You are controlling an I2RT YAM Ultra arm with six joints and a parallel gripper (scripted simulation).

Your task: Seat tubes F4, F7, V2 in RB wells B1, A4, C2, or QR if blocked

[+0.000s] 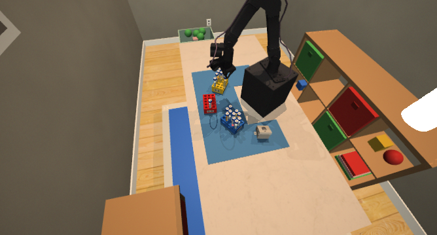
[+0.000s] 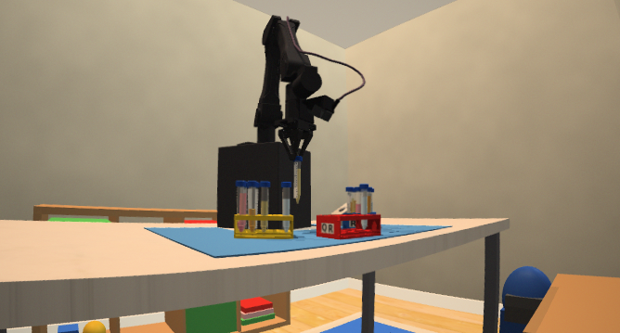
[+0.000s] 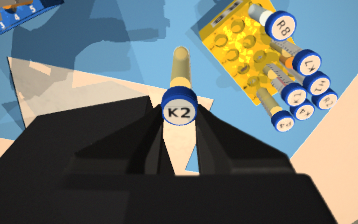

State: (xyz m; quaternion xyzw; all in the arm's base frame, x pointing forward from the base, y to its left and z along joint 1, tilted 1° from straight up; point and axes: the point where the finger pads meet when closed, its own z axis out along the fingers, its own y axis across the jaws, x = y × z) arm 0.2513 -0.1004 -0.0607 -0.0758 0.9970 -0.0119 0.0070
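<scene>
My gripper is now 10 mm short of the tube and 60 mm above it. Also, from my hand: red rack: 130 mm ahead, 50 mm to the left, 170 mm below; tube R8: 50 mm ahead, 80 mm to the right, 130 mm below; rack RB: 100 mm to the right, 170 mm below.
</scene>
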